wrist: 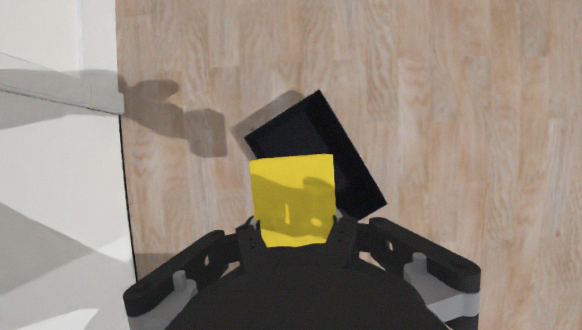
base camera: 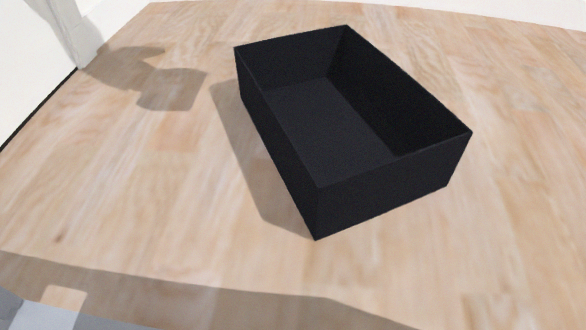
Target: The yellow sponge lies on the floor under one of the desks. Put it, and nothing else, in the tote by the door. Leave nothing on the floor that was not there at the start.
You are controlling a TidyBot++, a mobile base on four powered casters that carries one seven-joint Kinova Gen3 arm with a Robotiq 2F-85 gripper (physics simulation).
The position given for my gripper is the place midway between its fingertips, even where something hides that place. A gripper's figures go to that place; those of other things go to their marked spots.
Scene:
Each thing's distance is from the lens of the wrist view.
my gripper (wrist: pixel 296 217): 17 cm
yellow sponge (wrist: pixel 294 197): 13 cm
black tote (wrist: pixel 309 127): 49 cm
The marked spots on the yellow sponge and the black tote are 38 cm apart.

